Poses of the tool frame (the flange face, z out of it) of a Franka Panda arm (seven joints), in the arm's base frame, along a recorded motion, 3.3 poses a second.
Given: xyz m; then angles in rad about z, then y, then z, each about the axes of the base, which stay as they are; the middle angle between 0 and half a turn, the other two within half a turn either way.
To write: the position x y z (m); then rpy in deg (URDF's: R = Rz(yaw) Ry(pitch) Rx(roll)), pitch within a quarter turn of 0, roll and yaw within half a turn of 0. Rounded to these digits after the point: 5 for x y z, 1 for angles.
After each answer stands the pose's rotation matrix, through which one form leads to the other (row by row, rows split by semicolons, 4 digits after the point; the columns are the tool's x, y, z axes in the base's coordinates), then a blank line. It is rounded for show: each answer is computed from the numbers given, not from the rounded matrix.
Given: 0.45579, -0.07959, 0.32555, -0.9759, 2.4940, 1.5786
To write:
0.45579, -0.07959, 0.32555, -147.9, 19.8, -27.9
0.8317 -0.5553 -0.0047; -0.4405 -0.6649 0.6032; -0.3381 -0.4996 -0.7975

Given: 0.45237, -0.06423, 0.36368, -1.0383, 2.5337, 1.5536
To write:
0.45237, -0.06423, 0.36368, -149.1, 16.9, -26.8
0.8542 -0.5198 0.0098; -0.4315 -0.6984 0.5711; -0.2900 -0.4921 -0.8209

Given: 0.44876, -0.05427, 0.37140, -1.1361, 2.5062, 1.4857
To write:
0.44876, -0.05427, 0.37140, -146.2, 14.5, -25.4
0.8749 -0.4817 0.0504; -0.4148 -0.6916 0.5913; -0.2499 -0.5383 -0.8048

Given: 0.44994, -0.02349, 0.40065, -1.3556, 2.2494, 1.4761
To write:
0.44994, -0.02349, 0.40065, -129.5, 9.6, -13.2
0.9599 -0.2706 0.0736; -0.2258 -0.5903 0.7750; -0.1662 -0.7605 -0.6277

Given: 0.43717, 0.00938, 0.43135, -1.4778, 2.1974, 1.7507
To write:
0.43717, 0.00938, 0.43135, -126.0, 4.3, 7.2
0.9894 0.0131 -0.1449; 0.1246 -0.5911 0.7970; -0.0752 -0.8065 -0.5864

